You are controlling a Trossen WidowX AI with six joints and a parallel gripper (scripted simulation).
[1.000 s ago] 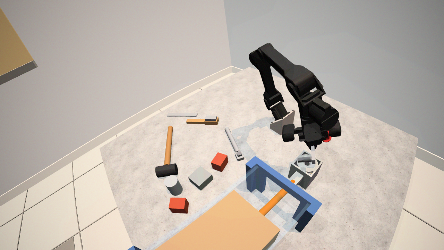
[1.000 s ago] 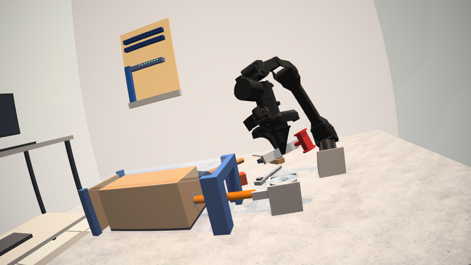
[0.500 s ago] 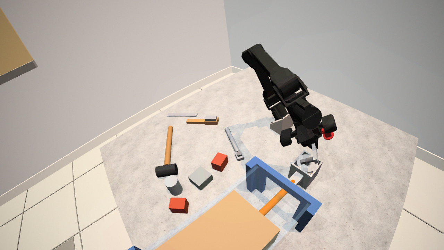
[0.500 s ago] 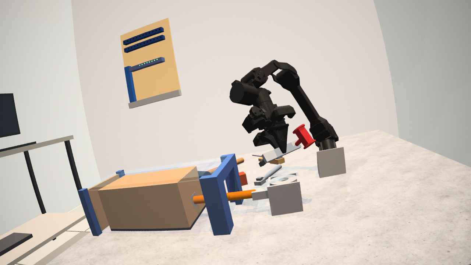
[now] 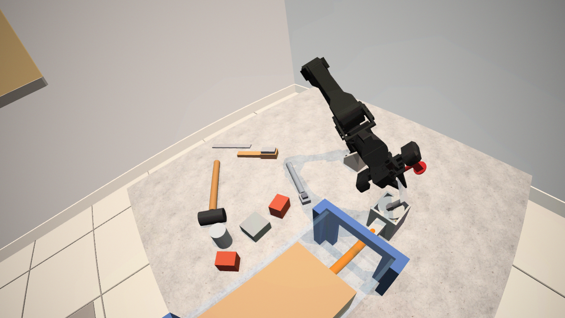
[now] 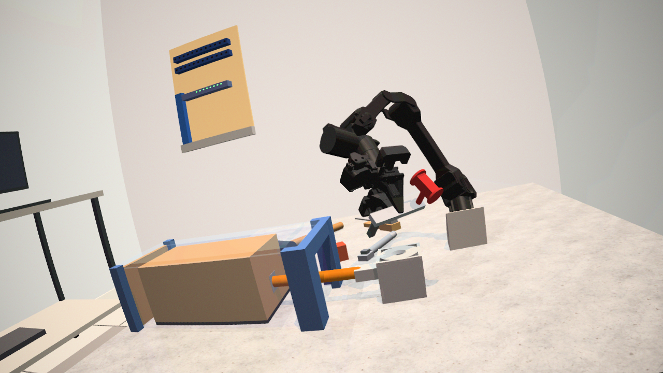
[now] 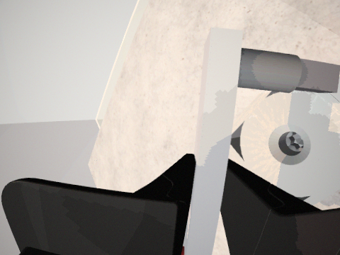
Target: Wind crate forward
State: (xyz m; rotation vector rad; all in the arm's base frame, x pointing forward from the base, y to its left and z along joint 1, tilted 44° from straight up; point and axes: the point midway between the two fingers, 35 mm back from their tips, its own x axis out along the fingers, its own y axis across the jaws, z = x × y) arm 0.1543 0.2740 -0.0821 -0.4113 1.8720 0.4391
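My gripper tip is 5 cm past the red knob, 4 cm below it and 2 cm to the left of it. Round my gripper tip: blue steel frame 18 cm ahead, 6 cm below; then grey winch 14 cm below, 2 cm to the right; then crank handle 1 cm to the right, 1 cm behind, 1 cm above.
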